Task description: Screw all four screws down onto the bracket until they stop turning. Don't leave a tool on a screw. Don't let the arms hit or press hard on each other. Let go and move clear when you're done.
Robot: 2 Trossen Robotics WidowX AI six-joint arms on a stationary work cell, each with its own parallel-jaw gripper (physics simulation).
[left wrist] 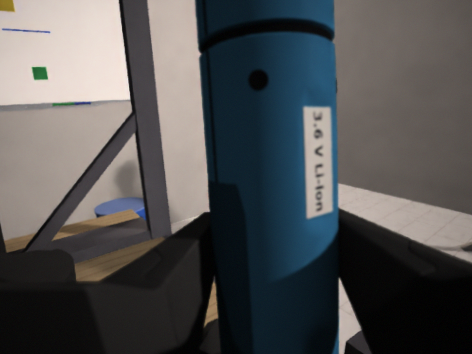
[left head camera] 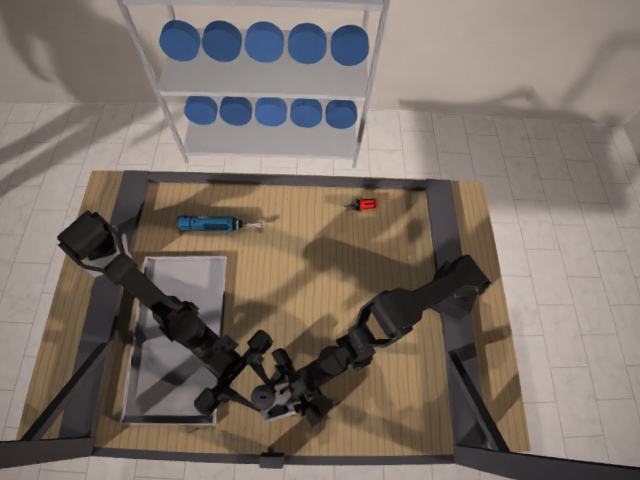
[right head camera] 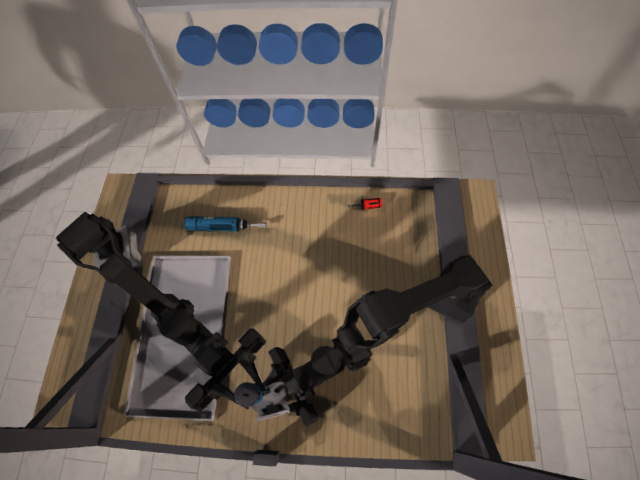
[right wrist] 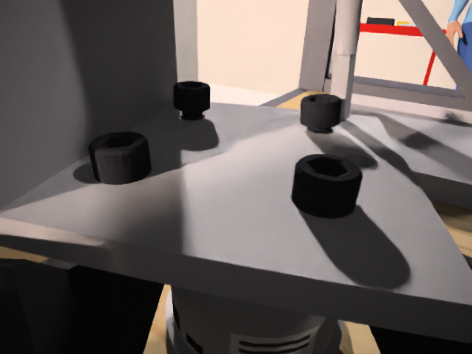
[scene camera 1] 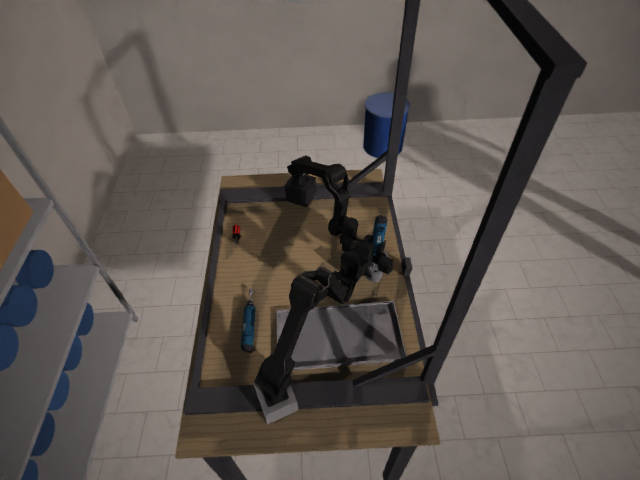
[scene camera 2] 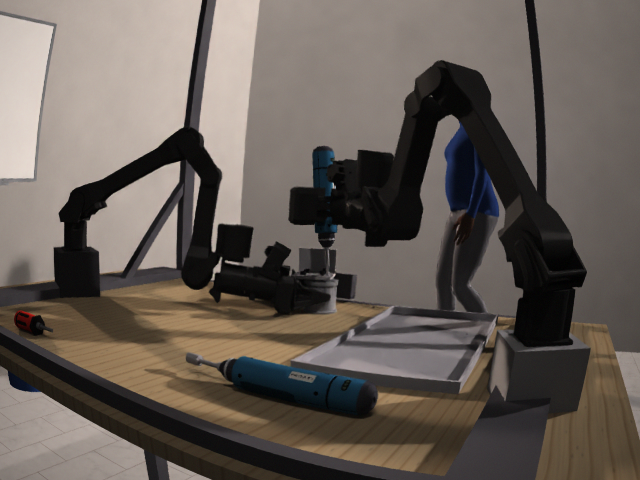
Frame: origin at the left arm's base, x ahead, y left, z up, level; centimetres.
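Seen in the pictures: left gripper, fingertip midpoint: (left wrist: 270, 221) (scene camera 1: 379, 238) (scene camera 2: 321, 200); right gripper, fingertip midpoint: (right head camera: 261, 404) (scene camera 1: 377, 273) (scene camera 2: 328, 294); left arm's base at its link origin: (left head camera: 100, 246) (right head camera: 110, 246) (scene camera 1: 274, 392) (scene camera 2: 542, 338); right arm's base at its link origin: (left head camera: 458, 285) (right head camera: 460, 287) (scene camera 1: 300, 181) (scene camera 2: 75, 249).
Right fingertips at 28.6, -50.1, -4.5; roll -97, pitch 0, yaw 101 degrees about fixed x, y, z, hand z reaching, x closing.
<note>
Offsets run from my right fingertips to a thing's top centre, as dx, dy, dz. "*": to the spot under its first point.
My left gripper (scene camera 2: 326, 209) (left wrist: 270, 221) is shut on an upright blue power screwdriver @[+1.3, +0.9, +27.7] (scene camera 2: 323, 160) (left wrist: 270, 150) (scene camera 1: 379, 229). Its bit @[+0.2, +2.1, +5.7] (right wrist: 345, 65) points down behind the back-right screw @[+1.2, +1.5, +4.7] (right wrist: 320, 115) in the right wrist view, apart from its socket. The grey bracket @[* +5.1, -0.2, +3.7] (right wrist: 225, 200) rests on a round grey base @[+1.5, +0.3, +3.2] (right wrist: 250, 320) (scene camera 2: 328, 302); my right gripper (right wrist: 240, 310) is shut on this base. The back-left screw @[+1.0, -2.0, +4.7] (right wrist: 192, 99) and back-right screw show gaps under their heads. The near-left screw @[+4.5, -2.2, +4.3] (right wrist: 119, 157) and near-right screw @[+4.8, +1.3, +4.4] (right wrist: 327, 186) show no clear gap.
A second blue power screwdriver @[+1.9, +49.6, +0.9] (left head camera: 206, 223) (scene camera 2: 305, 384) lies at the table's far left in the head views. A small red screwdriver @[+41.9, +42.7, -0.2] (left head camera: 368, 204) (scene camera 2: 25, 321) lies at the far right there. A grey tray @[* -8.9, +42.8, -1.7] (left head camera: 186, 257) lies beneath the left arm. Both grippers are close together at the bracket.
</note>
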